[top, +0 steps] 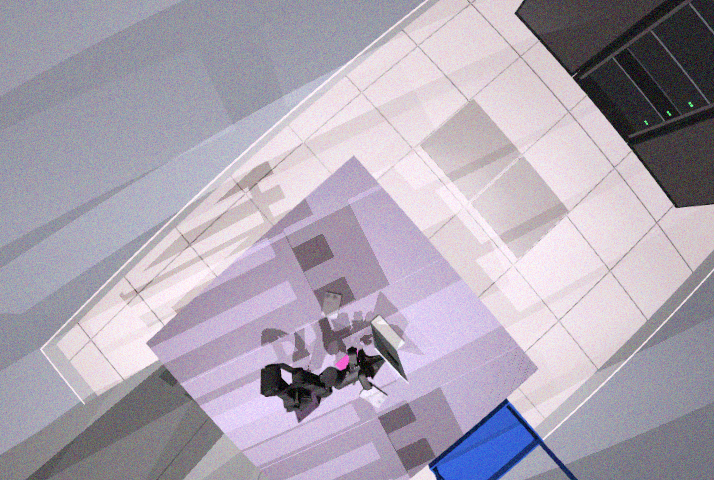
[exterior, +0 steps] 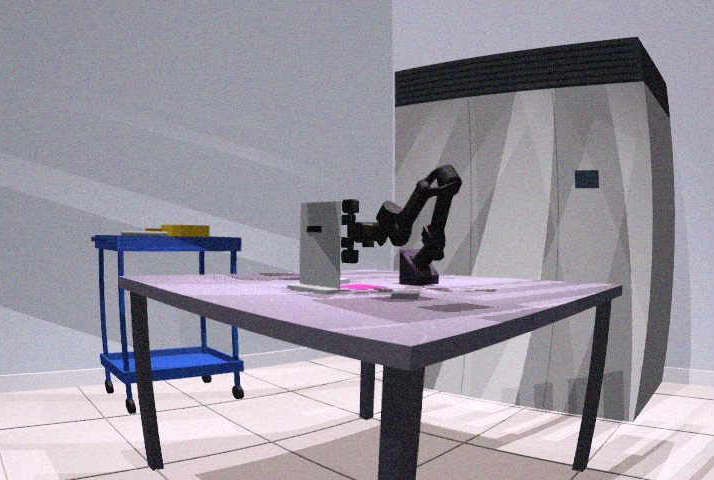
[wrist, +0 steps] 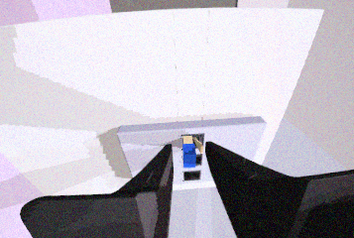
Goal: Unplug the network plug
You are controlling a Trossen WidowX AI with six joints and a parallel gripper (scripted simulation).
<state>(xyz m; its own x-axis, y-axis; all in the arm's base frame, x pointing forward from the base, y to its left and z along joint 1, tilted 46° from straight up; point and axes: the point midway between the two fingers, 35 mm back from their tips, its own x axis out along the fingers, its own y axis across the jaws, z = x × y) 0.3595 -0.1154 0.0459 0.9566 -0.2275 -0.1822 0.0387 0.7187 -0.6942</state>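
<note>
The network plug is 10 mm ahead of my gripper tip. Round my gripper tip: pink marked square: 170 mm below, 170 mm behind, 10 mm to the right; grey panel: 60 mm below, 30 mm ahead, 10 mm to the right.
</note>
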